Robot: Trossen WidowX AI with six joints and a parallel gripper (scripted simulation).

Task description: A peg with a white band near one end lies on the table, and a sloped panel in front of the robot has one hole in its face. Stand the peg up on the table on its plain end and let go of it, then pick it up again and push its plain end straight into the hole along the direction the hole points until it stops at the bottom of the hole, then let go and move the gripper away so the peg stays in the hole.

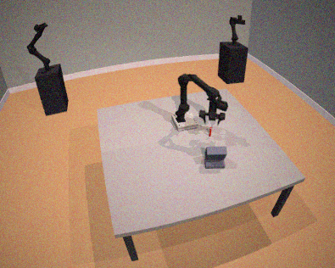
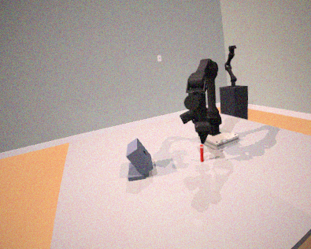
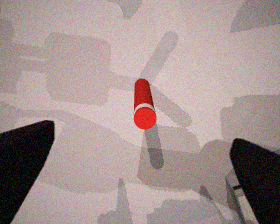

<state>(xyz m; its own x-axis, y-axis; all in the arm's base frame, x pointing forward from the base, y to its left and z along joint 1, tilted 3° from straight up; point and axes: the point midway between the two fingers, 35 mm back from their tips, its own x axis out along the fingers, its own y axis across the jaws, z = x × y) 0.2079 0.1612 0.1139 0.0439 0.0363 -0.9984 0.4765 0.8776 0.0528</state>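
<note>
Now: the red peg 50 mm below my gripper tip. From my gripper tip the other things lie so: grey sloped panel (260 mm ahead, 80 mm to the right, 30 mm below).
</note>
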